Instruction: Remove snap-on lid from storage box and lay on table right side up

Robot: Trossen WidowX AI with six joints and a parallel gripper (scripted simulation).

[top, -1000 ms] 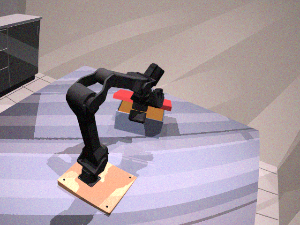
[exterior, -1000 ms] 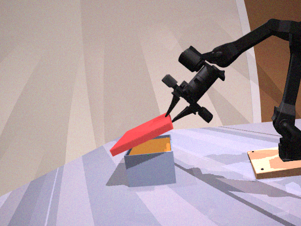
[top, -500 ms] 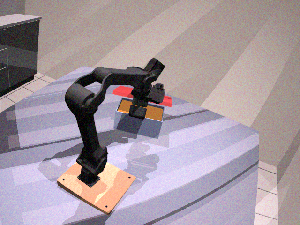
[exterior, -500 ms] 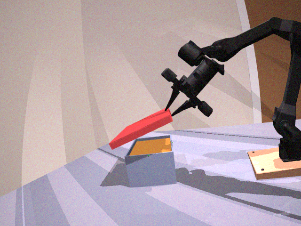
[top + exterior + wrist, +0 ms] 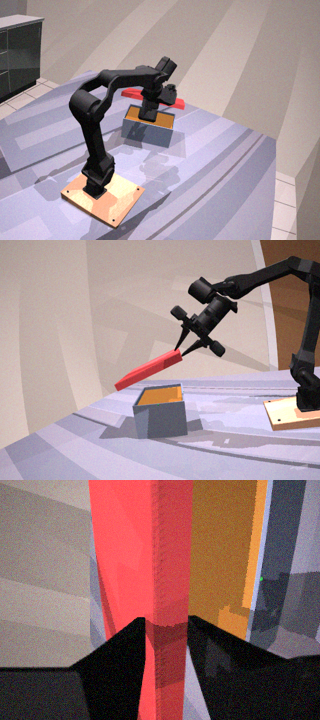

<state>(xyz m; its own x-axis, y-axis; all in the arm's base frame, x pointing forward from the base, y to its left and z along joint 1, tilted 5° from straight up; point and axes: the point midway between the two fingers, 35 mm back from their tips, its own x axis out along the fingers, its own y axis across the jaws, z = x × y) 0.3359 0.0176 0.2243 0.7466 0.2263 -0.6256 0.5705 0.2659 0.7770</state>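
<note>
The red lid lies 70 mm ahead of my gripper tip, 20 mm to the left of it and 20 mm below it. The rest, counted from my gripper tip: grey-blue storage box: 160 mm below, 60 mm ahead, 20 mm to the left.
</note>
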